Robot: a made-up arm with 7 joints.
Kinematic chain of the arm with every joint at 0, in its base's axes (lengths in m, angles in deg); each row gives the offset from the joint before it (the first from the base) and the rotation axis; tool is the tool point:
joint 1: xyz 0 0 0 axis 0 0.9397 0.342
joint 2: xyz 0 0 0 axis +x
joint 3: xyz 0 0 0 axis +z
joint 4: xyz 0.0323 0 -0.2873 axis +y
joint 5: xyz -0.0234 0 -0.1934 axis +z
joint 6: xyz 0 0 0 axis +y
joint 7: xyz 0 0 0 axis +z
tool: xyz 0 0 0
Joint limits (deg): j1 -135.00..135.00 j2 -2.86..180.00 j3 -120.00..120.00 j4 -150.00..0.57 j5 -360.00..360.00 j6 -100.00..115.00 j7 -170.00..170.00
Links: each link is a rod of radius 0.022 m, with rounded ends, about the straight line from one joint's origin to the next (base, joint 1, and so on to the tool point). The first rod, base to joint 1, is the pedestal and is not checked.
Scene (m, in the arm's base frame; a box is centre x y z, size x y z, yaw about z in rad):
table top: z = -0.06
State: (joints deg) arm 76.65 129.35 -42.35 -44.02 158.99 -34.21 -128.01
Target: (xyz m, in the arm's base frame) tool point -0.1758 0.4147 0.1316
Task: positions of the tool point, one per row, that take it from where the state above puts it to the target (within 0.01 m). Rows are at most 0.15 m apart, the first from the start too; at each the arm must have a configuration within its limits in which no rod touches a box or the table.
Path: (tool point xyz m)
1: -0.0610 0.4583 0.0745
2: -0.1758 0.4147 0.1316

